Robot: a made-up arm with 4 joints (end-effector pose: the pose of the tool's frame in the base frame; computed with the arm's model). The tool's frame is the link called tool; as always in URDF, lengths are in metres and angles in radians.
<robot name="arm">
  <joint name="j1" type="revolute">
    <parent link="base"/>
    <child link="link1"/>
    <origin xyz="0 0 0.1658" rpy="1.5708 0 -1.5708"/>
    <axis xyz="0 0 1"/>
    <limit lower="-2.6" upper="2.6"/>
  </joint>
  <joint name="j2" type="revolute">
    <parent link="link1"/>
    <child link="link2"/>
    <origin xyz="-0.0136 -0.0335 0.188" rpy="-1.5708 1.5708 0"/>
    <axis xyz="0 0 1"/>
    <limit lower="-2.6" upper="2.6"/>
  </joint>
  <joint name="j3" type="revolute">
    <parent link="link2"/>
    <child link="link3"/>
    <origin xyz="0.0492 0.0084 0.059" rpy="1.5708 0 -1.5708"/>
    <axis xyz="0 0 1"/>
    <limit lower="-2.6" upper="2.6"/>
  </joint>
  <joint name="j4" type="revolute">
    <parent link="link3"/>
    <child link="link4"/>
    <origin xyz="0.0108 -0.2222 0.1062" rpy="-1.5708 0 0"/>
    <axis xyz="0 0 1"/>
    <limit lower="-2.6" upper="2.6"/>
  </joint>
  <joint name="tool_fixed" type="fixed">
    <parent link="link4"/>
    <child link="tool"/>
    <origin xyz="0.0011 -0.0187 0.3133" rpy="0 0 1.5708"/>
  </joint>
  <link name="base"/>
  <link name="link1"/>
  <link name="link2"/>
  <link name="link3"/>
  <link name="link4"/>
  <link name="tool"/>
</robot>
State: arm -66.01 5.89 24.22 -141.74
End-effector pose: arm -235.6 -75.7 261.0 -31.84 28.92 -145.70
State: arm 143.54 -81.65 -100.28 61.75
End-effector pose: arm -272.9 -64.4 140.7 -75.53 23.91 95.45
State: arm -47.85 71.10 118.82 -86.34
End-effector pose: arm -287.1 8.6 137.6 99.80 -48.34 -130.81
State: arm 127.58 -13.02 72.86 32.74
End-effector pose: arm -238.2 -13.1 28.8 167.57 -20.02 -24.44
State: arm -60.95 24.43 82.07 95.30
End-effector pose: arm -276.4 -21.1 266.0 -20.85 23.76 98.86
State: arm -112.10 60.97 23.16 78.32
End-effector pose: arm -232.1 -100.5 92.3 -103.97 -45.54 169.65
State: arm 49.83 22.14 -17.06 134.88
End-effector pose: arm -212.6 54.9 264.7 33.61 8.17 156.67
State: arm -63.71 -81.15 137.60 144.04
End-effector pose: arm -110.1 54.7 214.0 105.49 -28.81 129.13
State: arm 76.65 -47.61 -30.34 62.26
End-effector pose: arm -277.2 92.2 167.3 -57.88 3.63 28.39
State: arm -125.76 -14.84 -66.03 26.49
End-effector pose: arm -280.1 -7.8 101.2 -174.02 16.38 -18.17
